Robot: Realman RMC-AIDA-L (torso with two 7-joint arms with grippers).
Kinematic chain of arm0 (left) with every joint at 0, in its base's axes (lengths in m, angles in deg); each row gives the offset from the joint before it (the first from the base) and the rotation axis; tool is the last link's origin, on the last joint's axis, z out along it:
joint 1: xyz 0 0 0.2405 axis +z
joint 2: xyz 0 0 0 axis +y
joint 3: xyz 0 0 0.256 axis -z
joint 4: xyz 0 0 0 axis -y
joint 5: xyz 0 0 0.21 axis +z
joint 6: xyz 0 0 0 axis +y
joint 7: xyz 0 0 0.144 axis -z
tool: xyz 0 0 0
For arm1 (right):
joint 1: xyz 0 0 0.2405 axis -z
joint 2: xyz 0 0 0 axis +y
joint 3: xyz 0 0 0.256 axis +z
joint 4: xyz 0 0 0 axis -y
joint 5: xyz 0 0 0.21 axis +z
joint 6: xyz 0 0 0 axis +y
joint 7: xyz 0 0 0.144 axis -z
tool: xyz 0 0 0
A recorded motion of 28 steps. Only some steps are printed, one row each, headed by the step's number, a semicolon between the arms.
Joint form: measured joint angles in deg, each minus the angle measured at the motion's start. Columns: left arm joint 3, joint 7, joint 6, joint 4, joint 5, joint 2, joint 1; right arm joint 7, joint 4, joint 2, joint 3, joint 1, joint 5, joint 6.
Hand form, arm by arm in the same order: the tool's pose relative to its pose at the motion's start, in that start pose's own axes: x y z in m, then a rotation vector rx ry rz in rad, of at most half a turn. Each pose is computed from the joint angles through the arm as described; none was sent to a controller.
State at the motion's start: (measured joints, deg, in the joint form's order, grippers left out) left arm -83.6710 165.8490 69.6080 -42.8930 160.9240 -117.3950 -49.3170; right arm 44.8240 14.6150 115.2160 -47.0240 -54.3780 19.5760 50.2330
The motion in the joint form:
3: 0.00 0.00 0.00 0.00 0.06 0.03 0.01; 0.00 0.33 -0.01 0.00 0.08 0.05 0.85
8: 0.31 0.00 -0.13 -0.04 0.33 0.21 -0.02; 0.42 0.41 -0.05 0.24 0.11 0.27 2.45
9: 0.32 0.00 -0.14 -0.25 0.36 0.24 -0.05; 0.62 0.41 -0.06 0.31 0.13 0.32 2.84
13: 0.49 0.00 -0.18 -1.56 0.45 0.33 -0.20; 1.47 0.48 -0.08 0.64 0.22 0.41 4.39
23: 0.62 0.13 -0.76 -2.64 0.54 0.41 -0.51; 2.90 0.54 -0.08 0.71 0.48 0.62 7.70
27: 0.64 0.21 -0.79 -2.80 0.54 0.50 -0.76; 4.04 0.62 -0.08 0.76 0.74 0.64 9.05
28: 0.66 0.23 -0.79 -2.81 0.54 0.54 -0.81; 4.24 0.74 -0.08 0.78 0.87 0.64 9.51
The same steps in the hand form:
3: -0.0001 -0.0004 0.0000 0.0014 -0.0003 0.0000; 0.0006 0.0006 -0.0008 -0.0078 0.0060 0.0003
8: 0.0006 -0.0031 -0.0010 0.0072 0.0040 -0.0036; 0.0028 0.0032 -0.0013 -0.0299 0.0205 -0.0011
9: 0.0016 -0.0032 -0.0019 0.0087 0.0080 -0.0022; 0.0035 0.0038 -0.0013 -0.0356 0.0242 -0.0028
13: 0.0077 -0.0034 -0.0073 0.0139 0.0328 0.0040; 0.0062 0.0062 -0.0017 -0.0572 0.0387 -0.0112
23: 0.0152 -0.0035 -0.0126 0.0215 0.0648 0.0093; 0.0133 0.0116 -0.0022 -0.1019 0.0762 -0.0297
27: 0.0176 -0.0037 -0.0145 0.0241 0.0712 0.0110; 0.0173 0.0132 -0.0024 -0.1201 0.0916 -0.0453
28: 0.0179 -0.0040 -0.0149 0.0247 0.0722 0.0107; 0.0185 0.0134 -0.0026 -0.1253 0.0961 -0.0471

